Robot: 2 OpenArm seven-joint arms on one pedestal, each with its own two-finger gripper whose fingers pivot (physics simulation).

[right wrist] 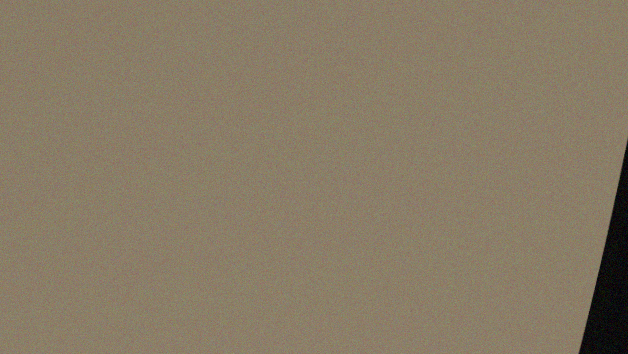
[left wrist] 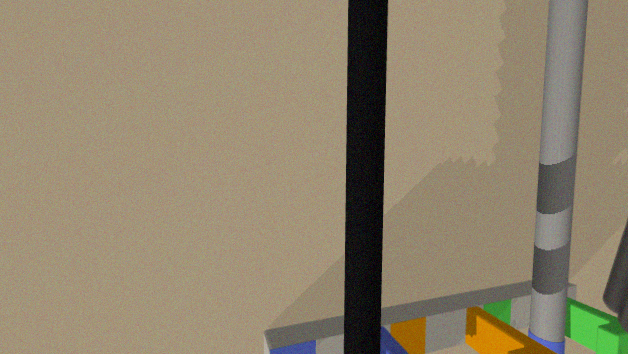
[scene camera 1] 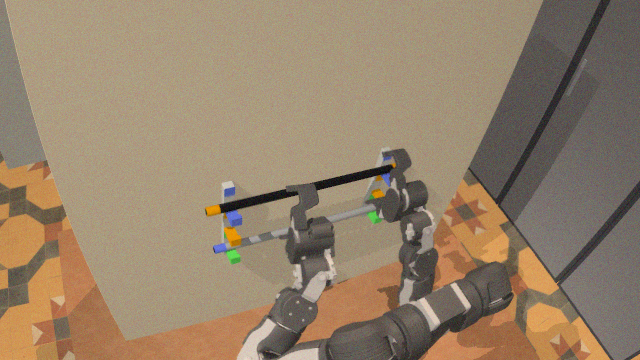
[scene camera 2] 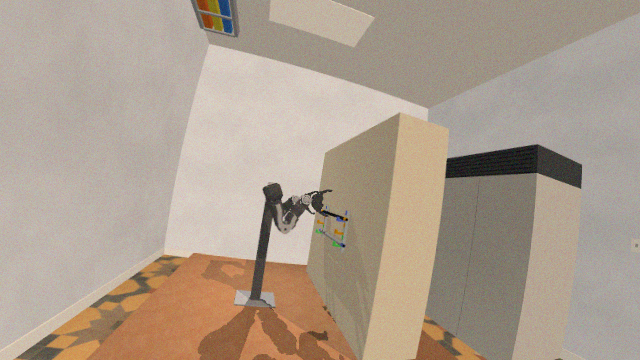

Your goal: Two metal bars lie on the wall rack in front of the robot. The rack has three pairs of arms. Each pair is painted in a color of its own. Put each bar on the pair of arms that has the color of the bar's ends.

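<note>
A black bar with orange ends (scene camera 1: 255,199) (scene camera 2: 334,214) (left wrist: 365,175) lies on the top, blue pair of arms (scene camera 1: 234,218). A grey bar with blue ends (scene camera 1: 350,214) (left wrist: 565,90) lies on the bottom, green pair (scene camera 1: 233,257) (left wrist: 582,320). The middle, orange pair (scene camera 1: 232,236) (left wrist: 492,335) carries no bar. My left gripper (scene camera 1: 295,206) is open at the black bar's middle, one finger overlapping it in scene camera 1. My right gripper (scene camera 1: 389,181) is open at the bar's right end and partly hides the rack there. Both grippers are empty.
The rack's left upright (scene camera 1: 228,185) is fixed to a beige wall block (scene camera 1: 150,125) (scene camera 2: 360,200). A dark cabinet (scene camera 1: 575,150) stands beyond it at the right. A black shape, too partial to name, shows at the right edge of the right wrist view.
</note>
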